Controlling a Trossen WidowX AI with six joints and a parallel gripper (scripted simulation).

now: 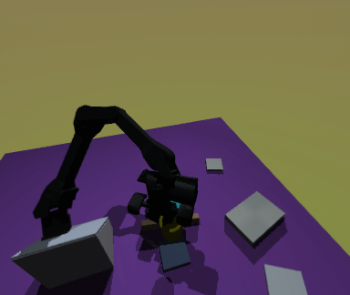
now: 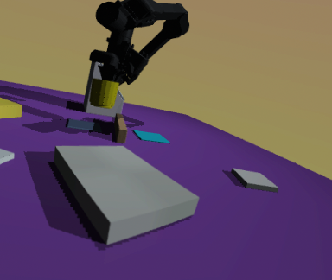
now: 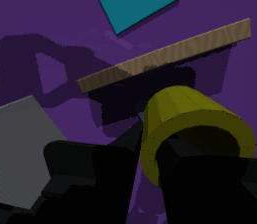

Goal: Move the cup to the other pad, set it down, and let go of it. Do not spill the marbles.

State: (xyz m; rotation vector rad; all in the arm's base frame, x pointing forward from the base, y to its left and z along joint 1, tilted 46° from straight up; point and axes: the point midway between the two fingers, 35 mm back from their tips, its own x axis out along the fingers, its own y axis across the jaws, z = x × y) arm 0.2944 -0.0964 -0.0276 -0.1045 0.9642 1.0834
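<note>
My gripper tip is now 130 mm to the right of the teal pad, 100 mm above it and 60 mm short of it. The rest, counted from my gripper tip: blue-grey pad: 100 mm below, 50 mm to the right, 10 mm ahead; brown bar: 90 mm below, 40 mm to the left, 40 mm ahead; yellow cup: 20 mm to the right, 20 mm ahead.
</note>
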